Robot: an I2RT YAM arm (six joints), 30 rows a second.
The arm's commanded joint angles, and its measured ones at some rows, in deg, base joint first. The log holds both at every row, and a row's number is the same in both.
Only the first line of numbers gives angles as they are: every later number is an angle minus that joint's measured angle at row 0.
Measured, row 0:
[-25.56, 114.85, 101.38, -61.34, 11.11, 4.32]
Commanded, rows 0 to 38:
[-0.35, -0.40, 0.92, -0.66, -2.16, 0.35]
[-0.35, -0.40, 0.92, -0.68, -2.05, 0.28]
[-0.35, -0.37, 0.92, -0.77, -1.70, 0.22]
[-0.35, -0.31, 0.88, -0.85, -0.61, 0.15]
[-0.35, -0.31, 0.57, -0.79, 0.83, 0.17]
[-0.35, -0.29, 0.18, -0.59, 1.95, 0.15]
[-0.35, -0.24, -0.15, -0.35, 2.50, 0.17]
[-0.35, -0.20, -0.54, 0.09, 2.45, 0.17]
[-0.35, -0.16, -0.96, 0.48, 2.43, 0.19]
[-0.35, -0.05, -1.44, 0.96, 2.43, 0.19]
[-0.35, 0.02, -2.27, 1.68, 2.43, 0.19]
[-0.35, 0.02, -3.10, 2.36, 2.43, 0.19]
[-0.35, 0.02, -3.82, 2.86, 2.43, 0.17]
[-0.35, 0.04, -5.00, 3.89, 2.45, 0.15]
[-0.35, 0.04, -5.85, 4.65, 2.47, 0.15]
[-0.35, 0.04, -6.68, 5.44, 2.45, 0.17]
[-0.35, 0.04, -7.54, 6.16, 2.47, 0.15]
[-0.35, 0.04, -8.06, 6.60, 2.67, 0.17]
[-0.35, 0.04, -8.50, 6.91, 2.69, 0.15]
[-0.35, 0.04, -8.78, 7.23, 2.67, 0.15]
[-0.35, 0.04, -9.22, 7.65, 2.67, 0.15]
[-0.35, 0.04, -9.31, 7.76, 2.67, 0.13]
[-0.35, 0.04, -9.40, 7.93, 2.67, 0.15]
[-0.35, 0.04, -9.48, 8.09, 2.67, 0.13]
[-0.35, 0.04, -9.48, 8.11, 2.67, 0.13]
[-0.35, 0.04, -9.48, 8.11, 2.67, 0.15]
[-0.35, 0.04, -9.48, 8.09, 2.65, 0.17]
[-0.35, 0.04, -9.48, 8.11, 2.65, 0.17]
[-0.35, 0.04, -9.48, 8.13, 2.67, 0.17]
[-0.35, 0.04, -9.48, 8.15, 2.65, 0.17]
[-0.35, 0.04, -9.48, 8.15, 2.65, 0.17]
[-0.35, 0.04, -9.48, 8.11, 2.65, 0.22]
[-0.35, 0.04, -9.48, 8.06, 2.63, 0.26]
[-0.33, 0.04, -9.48, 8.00, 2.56, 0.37]
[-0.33, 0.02, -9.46, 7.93, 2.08, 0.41]
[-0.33, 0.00, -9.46, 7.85, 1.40, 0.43]
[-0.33, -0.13, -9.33, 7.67, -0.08, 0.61]
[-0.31, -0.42, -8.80, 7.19, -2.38, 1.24]
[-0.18, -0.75, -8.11, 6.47, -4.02, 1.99]
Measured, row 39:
[-0.05, 0.00, -9.02, 7.71, 1.05, 0.28]
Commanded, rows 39 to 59:
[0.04, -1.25, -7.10, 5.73, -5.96, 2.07]
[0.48, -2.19, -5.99, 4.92, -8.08, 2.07]
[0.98, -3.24, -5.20, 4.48, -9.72, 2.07]
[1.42, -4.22, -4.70, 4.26, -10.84, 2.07]
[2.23, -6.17, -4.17, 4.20, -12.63, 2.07]
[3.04, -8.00, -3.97, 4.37, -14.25, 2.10]
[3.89, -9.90, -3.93, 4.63, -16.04, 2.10]
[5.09, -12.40, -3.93, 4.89, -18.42, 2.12]
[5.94, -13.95, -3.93, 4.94, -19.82, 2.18]
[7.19, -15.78, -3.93, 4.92, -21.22, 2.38]
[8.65, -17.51, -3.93, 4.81, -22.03, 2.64]
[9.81, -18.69, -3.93, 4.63, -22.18, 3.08]
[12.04, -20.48, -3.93, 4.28, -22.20, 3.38]
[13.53, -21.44, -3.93, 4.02, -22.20, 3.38]
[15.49, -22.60, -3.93, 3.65, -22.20, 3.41]
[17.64, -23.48, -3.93, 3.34, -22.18, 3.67]
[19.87, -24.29, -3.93, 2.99, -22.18, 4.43]
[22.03, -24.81, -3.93, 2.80, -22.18, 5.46]
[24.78, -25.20, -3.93, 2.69, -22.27, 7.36]
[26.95, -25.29, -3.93, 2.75, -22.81, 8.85]
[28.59, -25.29, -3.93, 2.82, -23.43, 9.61]
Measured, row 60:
[22.27, -24.33, -5.11, 2.86, -19.34, 4.50]
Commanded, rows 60 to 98:
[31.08, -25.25, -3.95, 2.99, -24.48, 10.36]
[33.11, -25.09, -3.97, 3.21, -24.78, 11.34]
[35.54, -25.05, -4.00, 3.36, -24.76, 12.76]
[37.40, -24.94, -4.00, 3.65, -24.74, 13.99]
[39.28, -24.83, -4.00, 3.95, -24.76, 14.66]
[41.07, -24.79, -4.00, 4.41, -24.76, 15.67]
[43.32, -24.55, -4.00, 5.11, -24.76, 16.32]
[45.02, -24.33, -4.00, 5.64, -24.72, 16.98]
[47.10, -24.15, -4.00, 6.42, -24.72, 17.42]
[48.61, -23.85, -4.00, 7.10, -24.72, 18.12]
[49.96, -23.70, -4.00, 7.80, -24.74, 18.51]
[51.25, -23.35, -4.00, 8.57, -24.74, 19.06]
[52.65, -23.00, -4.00, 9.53, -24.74, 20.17]
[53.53, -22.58, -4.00, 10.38, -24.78, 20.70]
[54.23, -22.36, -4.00, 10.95, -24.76, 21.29]
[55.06, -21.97, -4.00, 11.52, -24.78, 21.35]
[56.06, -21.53, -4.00, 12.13, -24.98, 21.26]
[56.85, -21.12, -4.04, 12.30, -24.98, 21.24]
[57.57, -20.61, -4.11, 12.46, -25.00, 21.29]
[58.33, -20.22, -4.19, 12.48, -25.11, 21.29]
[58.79, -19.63, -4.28, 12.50, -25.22, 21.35]
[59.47, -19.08, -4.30, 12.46, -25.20, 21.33]
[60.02, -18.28, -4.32, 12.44, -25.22, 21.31]
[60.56, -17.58, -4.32, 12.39, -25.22, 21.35]
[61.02, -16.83, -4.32, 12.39, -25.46, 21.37]
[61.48, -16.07, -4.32, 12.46, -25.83, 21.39]
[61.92, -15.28, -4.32, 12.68, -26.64, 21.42]
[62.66, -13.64, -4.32, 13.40, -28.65, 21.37]
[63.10, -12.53, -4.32, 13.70, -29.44, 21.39]
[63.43, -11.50, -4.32, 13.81, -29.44, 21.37]
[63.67, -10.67, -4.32, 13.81, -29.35, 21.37]
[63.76, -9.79, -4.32, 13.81, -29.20, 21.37]
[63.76, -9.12, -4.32, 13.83, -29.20, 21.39]
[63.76, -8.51, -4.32, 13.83, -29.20, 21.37]
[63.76, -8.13, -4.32, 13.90, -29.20, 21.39]
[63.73, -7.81, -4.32, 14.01, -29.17, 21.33]
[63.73, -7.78, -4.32, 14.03, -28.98, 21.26]
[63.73, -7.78, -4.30, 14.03, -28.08, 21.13]
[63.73, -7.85, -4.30, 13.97, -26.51, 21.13]
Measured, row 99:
[63.73, -8.46, -5.13, 13.68, -27.99, 21.22]
